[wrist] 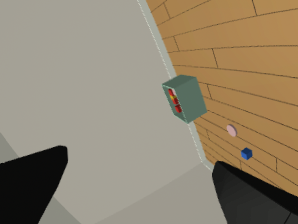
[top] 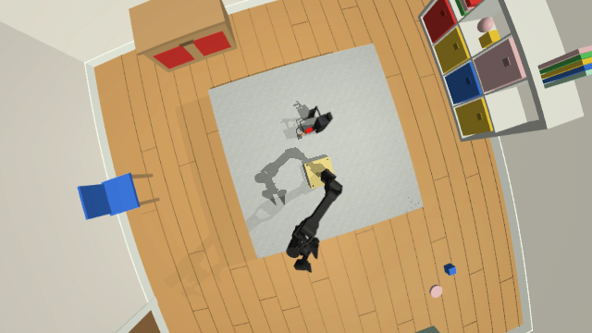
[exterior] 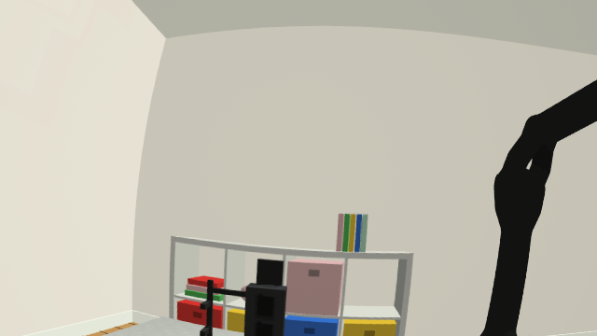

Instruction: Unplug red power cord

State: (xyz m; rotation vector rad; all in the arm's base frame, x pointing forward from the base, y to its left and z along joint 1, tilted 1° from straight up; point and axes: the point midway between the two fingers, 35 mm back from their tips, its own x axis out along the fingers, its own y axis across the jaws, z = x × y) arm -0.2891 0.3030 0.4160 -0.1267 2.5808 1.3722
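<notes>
My gripper tip is 65 cm short of the red plug, 35 cm above it and 33 cm to the left of it.
</notes>
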